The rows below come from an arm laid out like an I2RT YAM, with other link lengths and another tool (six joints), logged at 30 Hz.
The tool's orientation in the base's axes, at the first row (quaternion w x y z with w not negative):
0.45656, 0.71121, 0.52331, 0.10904
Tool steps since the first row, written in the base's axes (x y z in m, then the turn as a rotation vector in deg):
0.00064, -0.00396, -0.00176, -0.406, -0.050, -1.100
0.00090, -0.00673, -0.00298, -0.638, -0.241, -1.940
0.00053, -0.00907, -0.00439, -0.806, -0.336, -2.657
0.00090, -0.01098, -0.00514, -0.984, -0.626, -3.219
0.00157, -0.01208, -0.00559, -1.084, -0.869, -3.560
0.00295, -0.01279, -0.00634, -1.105, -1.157, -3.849
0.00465, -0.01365, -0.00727, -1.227, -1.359, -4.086
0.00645, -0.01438, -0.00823, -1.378, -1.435, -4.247
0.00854, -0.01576, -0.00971, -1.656, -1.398, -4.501
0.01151, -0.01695, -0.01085, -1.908, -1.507, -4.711
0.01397, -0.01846, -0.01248, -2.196, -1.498, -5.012
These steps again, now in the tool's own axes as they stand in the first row. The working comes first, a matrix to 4 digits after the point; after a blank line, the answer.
The tool's axes in the first row as the columns of a matrix, in the base's axes (used below as rounded here):
0.4285, 0.6448, 0.6329
0.8439, -0.0354, -0.5353
-0.3227, 0.7635, -0.5593

-0.00250, -0.00079, 0.00351, 0.139, -1.100, 0.385
-0.00433, -0.00146, 0.00584, 0.149, -1.884, 0.810
-0.00601, -0.00269, 0.00765, 0.228, -2.536, 1.156
-0.00722, -0.00296, 0.00932, 0.089, -3.070, 1.513
-0.00772, -0.00283, 0.01059, -0.049, -3.386, 1.770
-0.00748, -0.00249, 0.01226, -0.208, -3.610, 2.073
-0.00718, -0.00207, 0.01432, -0.354, -3.863, 2.236
-0.00672, -0.00162, 0.01638, -0.431, -4.080, 2.271
-0.00651, -0.00135, 0.01927, -0.437, -4.455, 2.218
-0.00587, -0.00026, 0.02243, -0.569, -4.774, 2.234
-0.00556, 0.00013, 0.02570, -0.588, -5.190, 2.215

